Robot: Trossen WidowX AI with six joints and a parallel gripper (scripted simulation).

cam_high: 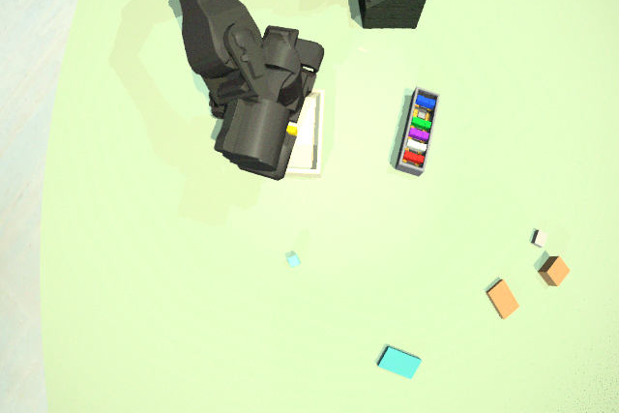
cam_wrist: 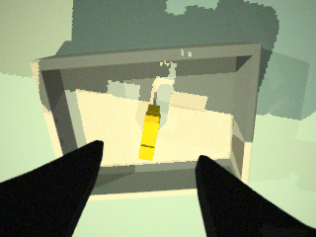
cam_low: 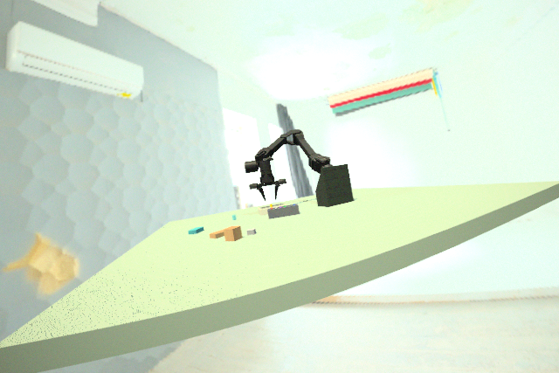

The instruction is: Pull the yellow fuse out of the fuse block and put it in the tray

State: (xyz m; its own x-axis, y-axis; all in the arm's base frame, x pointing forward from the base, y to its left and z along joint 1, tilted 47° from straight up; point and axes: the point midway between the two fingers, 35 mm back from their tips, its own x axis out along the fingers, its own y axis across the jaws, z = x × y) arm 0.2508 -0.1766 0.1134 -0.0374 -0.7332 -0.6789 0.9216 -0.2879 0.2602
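Right now the yellow fuse is 30 mm below my gripper tip. Also, from my gripper tip: cream tray: 50 mm below; then cyan cube: 190 mm ahead, 10 mm to the right, 50 mm below; then cyan slab: 380 mm ahead, 130 mm to the left, 50 mm below.
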